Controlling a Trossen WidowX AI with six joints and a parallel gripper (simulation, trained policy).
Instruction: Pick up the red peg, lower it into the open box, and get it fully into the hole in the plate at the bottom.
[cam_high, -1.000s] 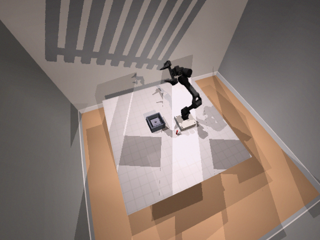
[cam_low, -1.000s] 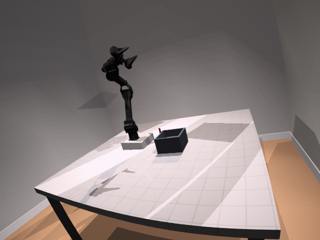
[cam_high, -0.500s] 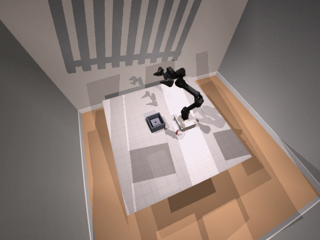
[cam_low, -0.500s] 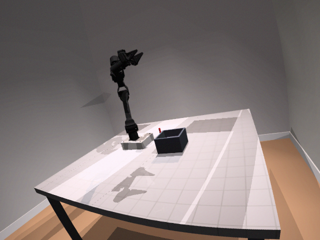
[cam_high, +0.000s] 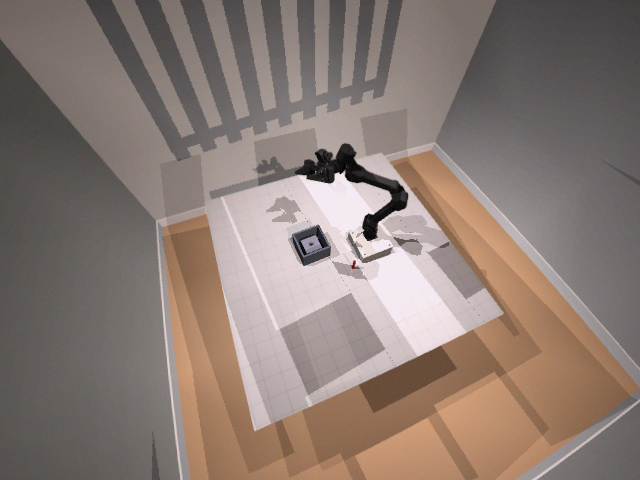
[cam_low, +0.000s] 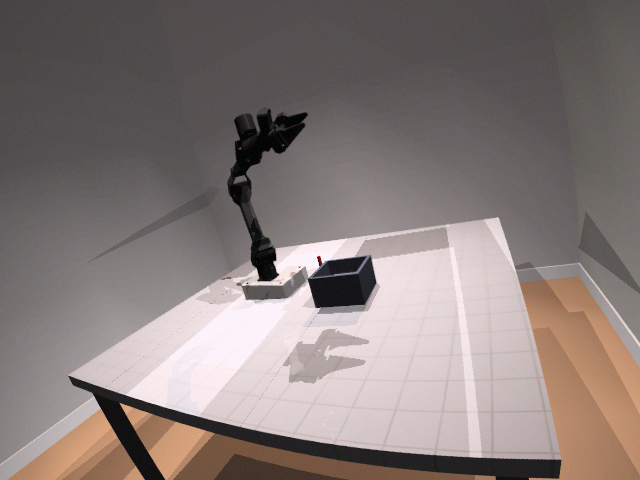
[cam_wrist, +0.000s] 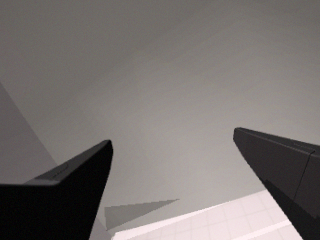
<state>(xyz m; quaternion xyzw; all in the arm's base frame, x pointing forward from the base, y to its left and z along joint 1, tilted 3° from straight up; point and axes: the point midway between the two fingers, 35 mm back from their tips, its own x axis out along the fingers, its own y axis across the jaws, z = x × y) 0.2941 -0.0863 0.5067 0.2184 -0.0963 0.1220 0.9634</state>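
Now: the red peg 200 mm behind my gripper tip, 220 mm to the left of it and 510 mm below it. The rest, counted from my gripper tip: dark box 20 mm behind, 30 mm to the left, 530 mm below; pale plate 20 mm behind, 30 mm to the left, 510 mm below.
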